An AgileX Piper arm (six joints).
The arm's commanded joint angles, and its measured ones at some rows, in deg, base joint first. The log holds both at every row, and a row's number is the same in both.
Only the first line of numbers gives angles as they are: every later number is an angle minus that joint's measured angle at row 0.
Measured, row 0:
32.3, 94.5, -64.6, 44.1, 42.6, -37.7
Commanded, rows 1 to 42:
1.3, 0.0, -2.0, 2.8, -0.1, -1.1
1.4, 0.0, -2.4, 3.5, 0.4, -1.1
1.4, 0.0, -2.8, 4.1, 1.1, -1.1
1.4, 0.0, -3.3, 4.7, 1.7, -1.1
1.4, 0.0, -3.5, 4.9, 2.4, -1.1
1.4, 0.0, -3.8, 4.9, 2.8, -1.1
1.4, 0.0, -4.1, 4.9, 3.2, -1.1
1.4, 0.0, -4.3, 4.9, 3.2, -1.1
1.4, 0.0, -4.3, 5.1, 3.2, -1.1
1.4, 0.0, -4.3, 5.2, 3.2, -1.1
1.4, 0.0, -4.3, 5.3, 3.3, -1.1
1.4, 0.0, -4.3, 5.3, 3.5, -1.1
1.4, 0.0, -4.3, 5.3, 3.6, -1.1
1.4, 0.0, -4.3, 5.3, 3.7, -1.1
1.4, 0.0, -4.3, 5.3, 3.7, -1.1
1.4, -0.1, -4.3, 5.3, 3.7, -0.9
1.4, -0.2, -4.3, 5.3, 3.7, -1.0
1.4, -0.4, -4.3, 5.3, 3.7, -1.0
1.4, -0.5, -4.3, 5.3, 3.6, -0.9
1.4, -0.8, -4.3, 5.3, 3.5, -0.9
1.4, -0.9, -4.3, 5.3, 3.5, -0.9
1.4, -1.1, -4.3, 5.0, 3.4, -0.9
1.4, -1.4, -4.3, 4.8, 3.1, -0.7
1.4, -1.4, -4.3, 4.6, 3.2, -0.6
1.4, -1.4, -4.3, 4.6, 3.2, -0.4
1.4, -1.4, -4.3, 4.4, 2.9, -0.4
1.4, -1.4, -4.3, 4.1, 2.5, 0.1
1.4, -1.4, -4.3, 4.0, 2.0, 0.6
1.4, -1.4, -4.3, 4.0, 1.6, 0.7
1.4, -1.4, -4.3, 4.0, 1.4, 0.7
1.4, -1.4, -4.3, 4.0, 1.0, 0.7
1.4, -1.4, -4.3, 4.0, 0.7, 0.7
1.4, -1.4, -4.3, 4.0, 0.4, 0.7
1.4, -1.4, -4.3, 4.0, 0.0, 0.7
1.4, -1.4, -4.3, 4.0, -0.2, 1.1
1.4, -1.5, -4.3, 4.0, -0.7, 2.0
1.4, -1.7, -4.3, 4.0, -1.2, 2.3
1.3, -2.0, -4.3, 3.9, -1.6, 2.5
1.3, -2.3, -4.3, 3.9, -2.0, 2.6
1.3, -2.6, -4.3, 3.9, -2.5, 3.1
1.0, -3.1, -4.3, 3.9, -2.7, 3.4
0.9, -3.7, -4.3, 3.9, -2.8, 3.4
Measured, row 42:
1.3, -1.5, -3.9, 3.8, -1.5, 2.4
